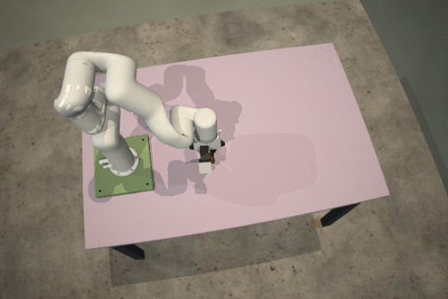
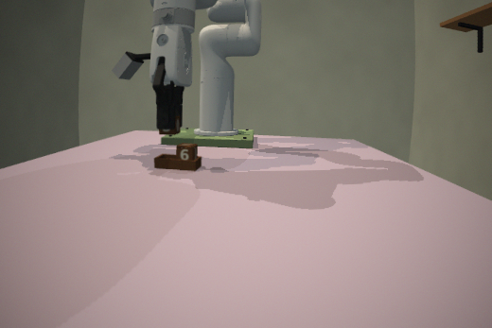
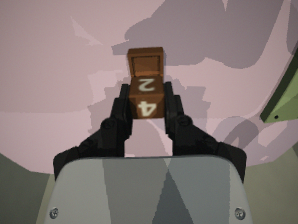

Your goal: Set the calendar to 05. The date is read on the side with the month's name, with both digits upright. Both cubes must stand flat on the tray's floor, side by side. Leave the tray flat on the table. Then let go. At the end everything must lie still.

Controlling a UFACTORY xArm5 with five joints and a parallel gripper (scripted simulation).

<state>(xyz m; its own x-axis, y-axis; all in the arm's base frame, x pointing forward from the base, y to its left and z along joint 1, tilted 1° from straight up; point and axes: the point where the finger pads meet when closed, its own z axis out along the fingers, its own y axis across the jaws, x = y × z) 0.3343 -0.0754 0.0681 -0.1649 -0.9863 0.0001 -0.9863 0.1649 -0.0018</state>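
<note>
Right now the brown calendar tray is 8 cm below my hand and 2 cm to the left of it. Round my hand: cube: 2 cm below.
</note>
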